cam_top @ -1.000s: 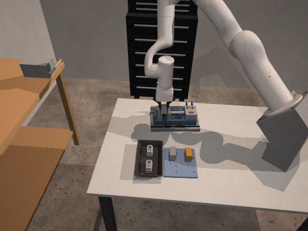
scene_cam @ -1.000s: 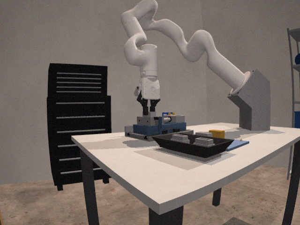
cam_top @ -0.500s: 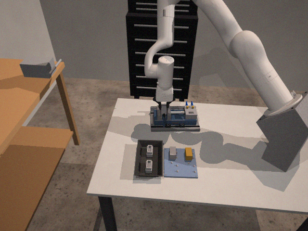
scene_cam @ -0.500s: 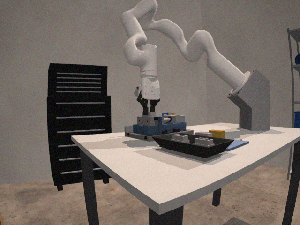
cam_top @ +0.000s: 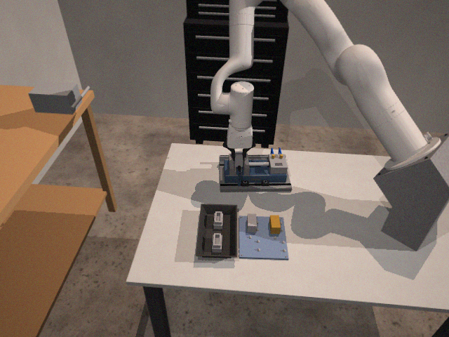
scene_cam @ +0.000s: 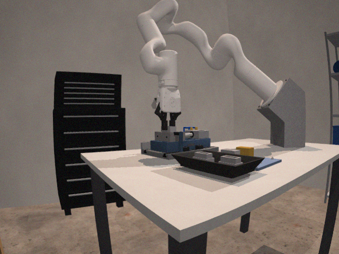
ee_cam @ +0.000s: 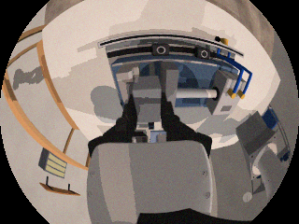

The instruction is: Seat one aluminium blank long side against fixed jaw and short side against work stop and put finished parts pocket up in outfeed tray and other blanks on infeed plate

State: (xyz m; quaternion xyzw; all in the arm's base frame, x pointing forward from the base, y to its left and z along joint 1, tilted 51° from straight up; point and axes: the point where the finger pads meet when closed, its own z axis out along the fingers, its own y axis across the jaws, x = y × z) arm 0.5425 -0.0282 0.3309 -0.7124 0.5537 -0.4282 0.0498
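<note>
My hand is 3 cm short of the fixed jaw, 1 cm to the right of it and 5 cm above it. The rest, counted from my hand: brass blank (13 cm behind, 29 cm to the left, 10 cm below); then blue vise (7 cm behind, 8 cm below); then aluminium blank (4 cm behind, 29 cm to the left, 10 cm below).
</note>
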